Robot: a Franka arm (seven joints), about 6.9 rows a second.
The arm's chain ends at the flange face. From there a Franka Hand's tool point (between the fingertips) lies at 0.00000 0.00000 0.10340 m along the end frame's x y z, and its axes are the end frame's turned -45 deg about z.
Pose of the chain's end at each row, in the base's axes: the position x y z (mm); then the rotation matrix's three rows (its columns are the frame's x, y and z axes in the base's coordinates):
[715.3 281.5 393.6], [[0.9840 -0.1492 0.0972], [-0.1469 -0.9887 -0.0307], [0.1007 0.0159 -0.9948]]
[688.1 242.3 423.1], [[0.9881 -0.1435 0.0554], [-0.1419 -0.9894 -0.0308], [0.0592 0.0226 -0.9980]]
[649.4 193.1 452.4], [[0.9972 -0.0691 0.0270], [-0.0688 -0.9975 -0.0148], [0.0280 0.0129 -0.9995]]
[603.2 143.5 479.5], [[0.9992 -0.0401 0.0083], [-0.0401 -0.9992 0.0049], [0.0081 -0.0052 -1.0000]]
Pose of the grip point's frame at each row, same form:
[725.4 278.3 290.7], [[0.8013 0.5903 0.0972], [0.5952 -0.8030 -0.0307], [0.0600 0.0824 -0.9948]]
[693.8 239.1 319.9], [[0.8002 0.5972 0.0554], [0.5993 -0.7999 -0.0308], [0.0259 0.0578 -0.9980]]
[652.2 191.6 349.1], [[0.7540 0.6563 0.0270], [0.6567 -0.7540 -0.0148], [0.0107 0.0289 -0.9995]]
[604.1 144.0 376.1], [[0.7349 0.6782 0.0083], [0.6782 -0.7349 0.0049], [0.0094 0.0021 -1.0000]]

